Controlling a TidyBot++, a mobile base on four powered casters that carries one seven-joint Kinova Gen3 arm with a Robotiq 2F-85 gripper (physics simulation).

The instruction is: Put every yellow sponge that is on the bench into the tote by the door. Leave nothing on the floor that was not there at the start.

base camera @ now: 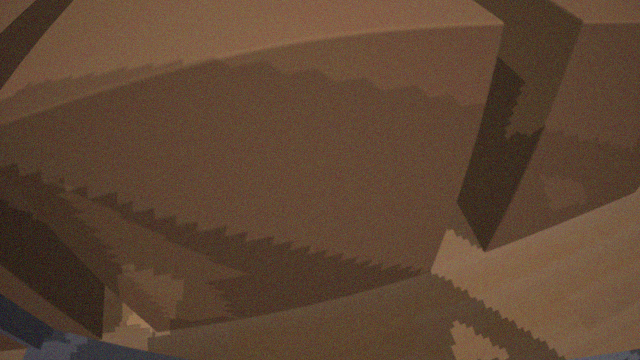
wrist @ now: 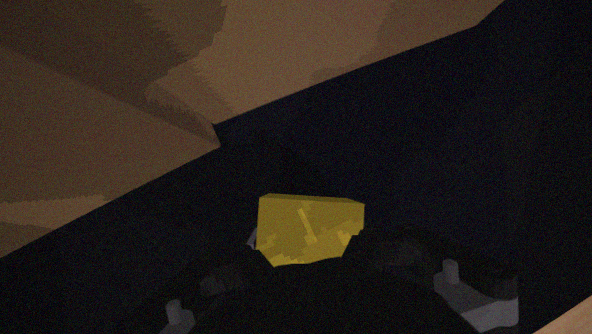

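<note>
A yellow sponge shows in the lower middle of the wrist view, against a very dark surface. My gripper is closed in on it from both sides, with the left fingertip against its left side and the dark right finger covering its lower right corner. The sponge's lower edge is hidden by the dark gripper body. I cannot tell whether the sponge rests on the surface or is raised. The tote does not show in either view, and the gripper does not show in the base camera view.
A dark slanting post stands at the right of the base camera view, near brown panels and a pale wood-coloured surface. Another dark post is at the lower left, above a blue curved edge.
</note>
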